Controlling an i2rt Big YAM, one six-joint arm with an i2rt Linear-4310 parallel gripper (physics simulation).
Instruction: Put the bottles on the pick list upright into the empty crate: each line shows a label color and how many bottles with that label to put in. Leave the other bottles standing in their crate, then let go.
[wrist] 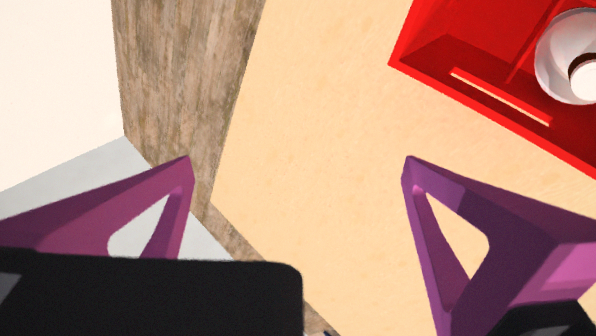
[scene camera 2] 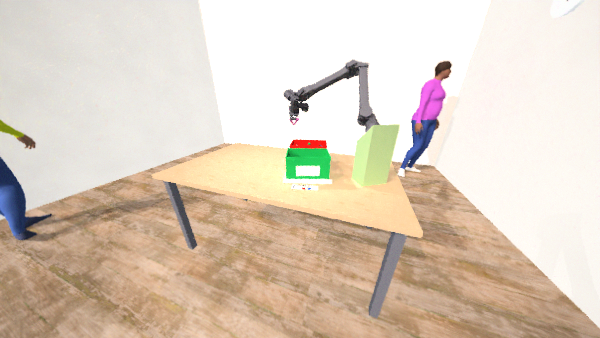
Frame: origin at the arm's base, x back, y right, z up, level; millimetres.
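Seen in the pictures: gripper, fingertip midpoint: [wrist: 297, 167] [scene camera 2: 293, 120]; arm's base at its link origin: [scene camera 2: 374, 133].
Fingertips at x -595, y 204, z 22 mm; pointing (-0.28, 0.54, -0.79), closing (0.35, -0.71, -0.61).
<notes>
Pixels of each thing's top centre, then the offset from my fingertips to it. "spot": a spot on its surface instead. Level surfaces: height alone.
- red crate at a spot on its surface: [wrist: 480, 110] spot: dx +11, dy -55, dz -161 mm
- bottle at its top centre: [wrist: 593, 81] dx +72, dy -94, dz -173 mm
- green crate at its top centre: [scene camera 2: 307, 152] dx +207, dy -272, dz -161 mm
- small white strip with colored marks, surface spot: [scene camera 2: 305, 187] spot: dx +243, dy -424, dz -335 mm
- wooden table at its surface level: dz -336 mm
- white ledge at a spot on its surface: [scene camera 2: 307, 181] spot: dx +239, dy -370, dz -321 mm
My gripper [scene camera 2: 294, 121] [wrist: 297, 167] is open and empty, high above the table near the red crate. The red crate [scene camera 2: 309, 144] [wrist: 480, 110] stands behind the green crate in the scene view and shows in part at the upper right of the wrist view. A bottle [wrist: 552, 75] with a white cap stands in the red crate, cut off by the view's edge; its label color cannot be told. The green crate [scene camera 2: 295, 172] carries a white label on its front; its floor is hidden. A small white strip with colored marks [scene camera 2: 305, 187] lies in front, too small to read.
The wooden table [scene camera 2: 225, 170] [wrist: 310, 125] bears the crates. A tall light-green block [scene camera 2: 374, 157] stands to the right of the crates. A white ledge [scene camera 2: 307, 181] lies at the green crate's front foot. Two people [scene camera 2: 429, 107] [scene camera 2: 12, 200] are near the table's sides.
</notes>
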